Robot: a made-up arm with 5 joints.
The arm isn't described. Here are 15 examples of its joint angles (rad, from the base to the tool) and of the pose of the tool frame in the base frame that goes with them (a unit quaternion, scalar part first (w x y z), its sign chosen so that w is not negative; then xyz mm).
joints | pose
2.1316 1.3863 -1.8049 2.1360 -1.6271 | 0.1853 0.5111 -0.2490 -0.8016 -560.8 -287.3 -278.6
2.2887 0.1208 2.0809 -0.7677 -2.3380 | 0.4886 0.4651 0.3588 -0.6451 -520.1 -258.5 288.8
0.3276 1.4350 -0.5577 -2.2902 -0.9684 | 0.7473 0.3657 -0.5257 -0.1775 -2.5 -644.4 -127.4
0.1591 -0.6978 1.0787 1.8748 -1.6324 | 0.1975 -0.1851 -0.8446 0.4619 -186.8 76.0 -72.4
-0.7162 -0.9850 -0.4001 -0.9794 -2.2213 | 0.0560 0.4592 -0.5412 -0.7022 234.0 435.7 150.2
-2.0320 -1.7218 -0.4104 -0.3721 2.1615 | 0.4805 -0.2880 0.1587 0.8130 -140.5 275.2 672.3
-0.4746 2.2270 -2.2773 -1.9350 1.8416 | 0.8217 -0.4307 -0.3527 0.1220 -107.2 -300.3 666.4
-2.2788 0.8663 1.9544 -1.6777 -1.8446 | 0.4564 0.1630 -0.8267 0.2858 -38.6 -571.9 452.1
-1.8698 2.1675 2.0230 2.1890 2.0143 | 0.3014 0.6318 0.0309 0.7135 -18.0 -323.7 -31.9
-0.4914 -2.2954 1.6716 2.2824 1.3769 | 0.8452 0.3951 -0.2175 -0.2867 -412.8 169.4 393.8
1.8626 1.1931 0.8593 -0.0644 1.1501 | 0.1950 0.3382 -0.7823 -0.4853 -301.4 43.1 -159.8
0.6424 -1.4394 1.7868 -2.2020 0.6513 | 0.2984 -0.6041 -0.1380 -0.7259 265.7 695.1 -37.8
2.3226 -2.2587 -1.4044 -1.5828 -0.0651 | 0.3055 0.3026 0.1450 0.8911 209.4 338.4 -10.6
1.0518 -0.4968 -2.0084 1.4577 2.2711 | 0.7396 -0.0668 -0.4107 0.5289 -130.1 -234.5 -346.9
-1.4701 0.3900 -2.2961 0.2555 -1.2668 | 0.0182 -0.0371 -0.3935 -0.9184 219.0 41.8 665.4
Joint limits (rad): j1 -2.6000..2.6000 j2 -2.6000..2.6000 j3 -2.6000..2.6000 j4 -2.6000..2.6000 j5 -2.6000..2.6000
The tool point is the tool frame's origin. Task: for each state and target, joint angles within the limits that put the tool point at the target. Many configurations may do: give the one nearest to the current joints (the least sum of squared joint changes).
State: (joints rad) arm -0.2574 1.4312 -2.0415 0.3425 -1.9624
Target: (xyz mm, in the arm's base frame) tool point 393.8 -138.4 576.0
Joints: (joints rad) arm -1.0348 1.4230 -2.3402 0.5117 -1.4456
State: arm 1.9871 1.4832 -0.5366 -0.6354 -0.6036
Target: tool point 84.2 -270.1 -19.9
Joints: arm 2.1595 1.4444 -0.1441 -0.9681 -0.2975
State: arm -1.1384 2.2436 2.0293 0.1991 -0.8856
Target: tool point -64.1 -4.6 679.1
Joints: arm -1.3009 2.4740 2.3135 -0.4010 -1.1817
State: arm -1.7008 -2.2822 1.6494 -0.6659 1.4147
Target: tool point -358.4 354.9 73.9
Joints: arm -2.3946 -1.7940 1.9727 -1.4465 1.7853
